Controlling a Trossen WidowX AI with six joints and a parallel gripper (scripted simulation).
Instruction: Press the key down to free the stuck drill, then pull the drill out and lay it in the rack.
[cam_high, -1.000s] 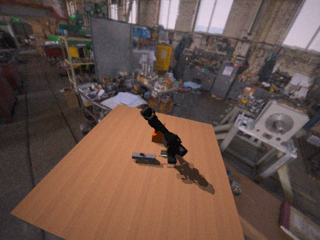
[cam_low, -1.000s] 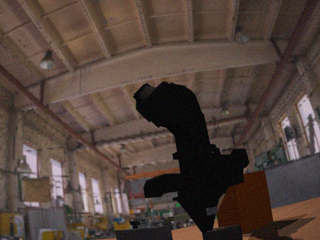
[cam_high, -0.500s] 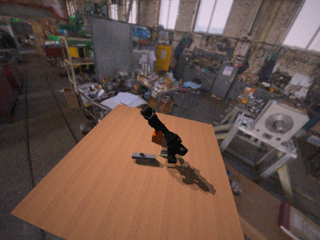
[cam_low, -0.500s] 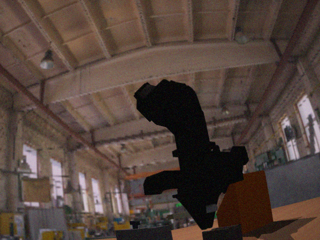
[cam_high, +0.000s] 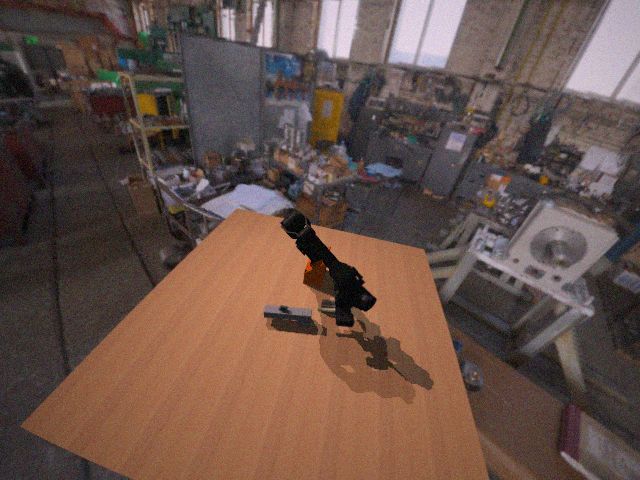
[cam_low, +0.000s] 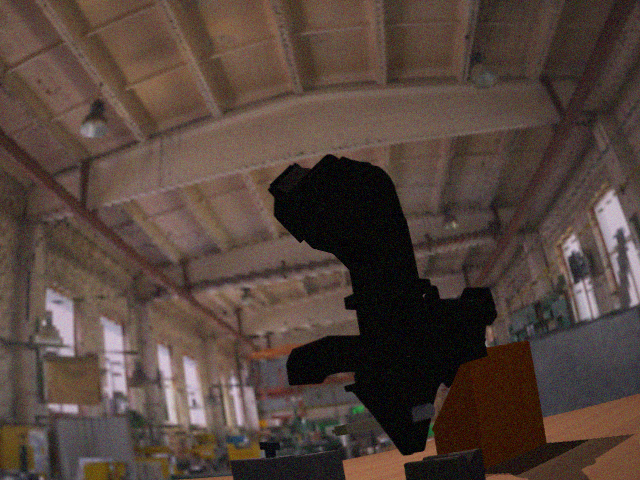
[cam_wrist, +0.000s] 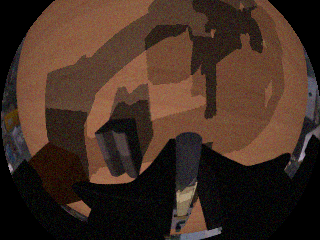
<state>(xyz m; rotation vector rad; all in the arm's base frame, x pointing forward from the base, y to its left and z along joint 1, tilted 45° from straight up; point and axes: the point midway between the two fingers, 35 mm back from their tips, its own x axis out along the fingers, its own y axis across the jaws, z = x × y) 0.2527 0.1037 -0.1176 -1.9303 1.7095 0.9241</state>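
Now: gripper tip 40 mm to the left of the drill, 30 mm below it and 10 mm short of it. Round my gripper tip: grey fixture block 190 mm to the right, 40 mm ahead, 20 mm below; dark grey rack 60 mm behind, 40 mm to the right, 40 mm below; small dark key 220 mm to the right, 50 mm ahead.
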